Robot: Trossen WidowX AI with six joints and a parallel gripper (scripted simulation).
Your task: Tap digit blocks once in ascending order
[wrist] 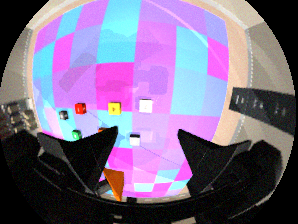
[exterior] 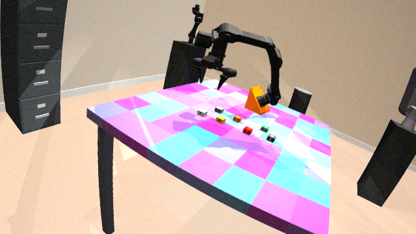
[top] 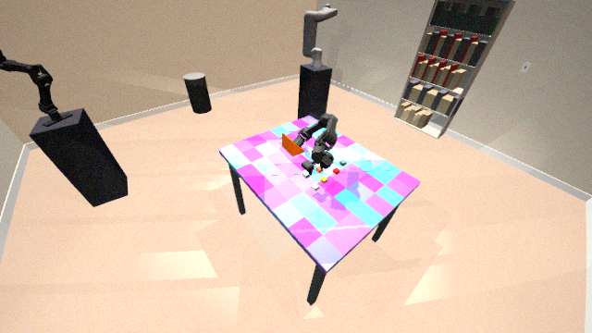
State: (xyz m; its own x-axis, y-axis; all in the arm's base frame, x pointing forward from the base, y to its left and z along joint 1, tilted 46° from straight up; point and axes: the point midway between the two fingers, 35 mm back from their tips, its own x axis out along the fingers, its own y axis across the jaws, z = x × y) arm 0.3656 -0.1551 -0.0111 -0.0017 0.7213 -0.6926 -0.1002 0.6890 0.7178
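My gripper tip is 30 mm past the red block, 210 mm to the right of it and 120 mm above it. From my gripper tip the other things lie so: yellow block (10 mm behind, 90 mm to the left, 120 mm below); then orange block (100 mm behind, 120 mm to the left, 120 mm below); then white block (10 mm ahead, 120 mm below).
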